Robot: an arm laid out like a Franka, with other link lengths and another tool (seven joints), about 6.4 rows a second.
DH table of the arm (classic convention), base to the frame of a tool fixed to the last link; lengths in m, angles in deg. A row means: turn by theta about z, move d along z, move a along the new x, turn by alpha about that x. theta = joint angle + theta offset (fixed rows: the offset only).
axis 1: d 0.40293  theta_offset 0  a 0  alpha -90
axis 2: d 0  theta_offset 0  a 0  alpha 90
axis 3: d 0.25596  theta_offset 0  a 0.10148  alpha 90
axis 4: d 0  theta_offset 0  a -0.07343  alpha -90
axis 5: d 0.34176  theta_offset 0  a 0  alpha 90
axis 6: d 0  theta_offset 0  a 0.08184  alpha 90
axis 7: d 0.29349  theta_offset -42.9  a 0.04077  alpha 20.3
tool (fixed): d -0.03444  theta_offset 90  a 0  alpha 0
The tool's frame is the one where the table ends.
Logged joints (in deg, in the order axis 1, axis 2, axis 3, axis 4, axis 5, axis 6, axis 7), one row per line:
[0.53, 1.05, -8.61, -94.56, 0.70, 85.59, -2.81]
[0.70, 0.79, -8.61, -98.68, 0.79, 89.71, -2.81]
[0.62, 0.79, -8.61, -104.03, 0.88, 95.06, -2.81]
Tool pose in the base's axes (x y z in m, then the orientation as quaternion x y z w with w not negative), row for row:
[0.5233, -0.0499, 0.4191, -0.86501, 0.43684, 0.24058, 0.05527]
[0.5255, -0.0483, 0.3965, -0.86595, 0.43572, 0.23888, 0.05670]
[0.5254, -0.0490, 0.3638, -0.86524, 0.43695, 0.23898, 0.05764]
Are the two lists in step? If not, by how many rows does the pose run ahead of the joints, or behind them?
They are in step.
